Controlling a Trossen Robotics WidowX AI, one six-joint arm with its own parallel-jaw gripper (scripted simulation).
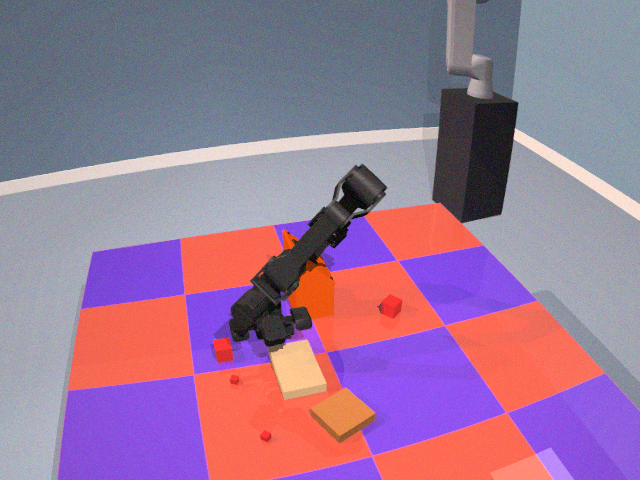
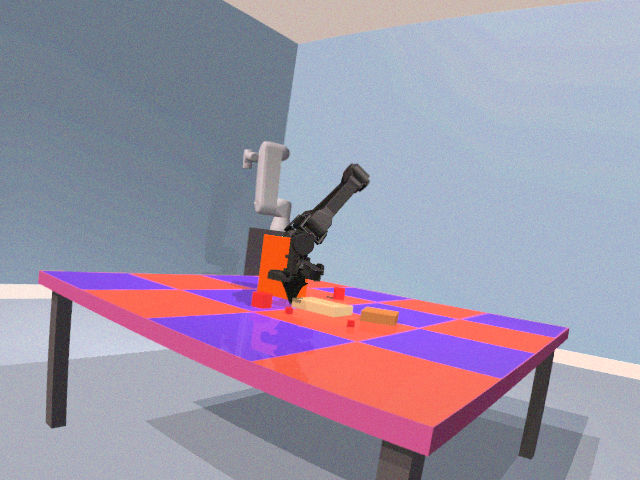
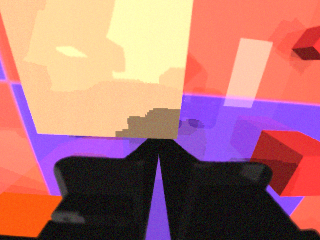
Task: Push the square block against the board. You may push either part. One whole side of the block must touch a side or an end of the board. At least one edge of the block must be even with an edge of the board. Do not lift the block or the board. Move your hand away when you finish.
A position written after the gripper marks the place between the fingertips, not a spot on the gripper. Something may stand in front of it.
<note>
The gripper [image 1: 272,349] is shut, with nothing in its grasp. Also in view: a board [image 1: 297,371] and a square block [image 1: 343,414].
The board shows as well in image 2 [image 2: 315,305] and in image 3 [image 3: 86,75]. The gripper also shows in image 2 [image 2: 291,304] and in image 3 [image 3: 159,136]. Image 3 misses the square block: it is out of frame.
</note>
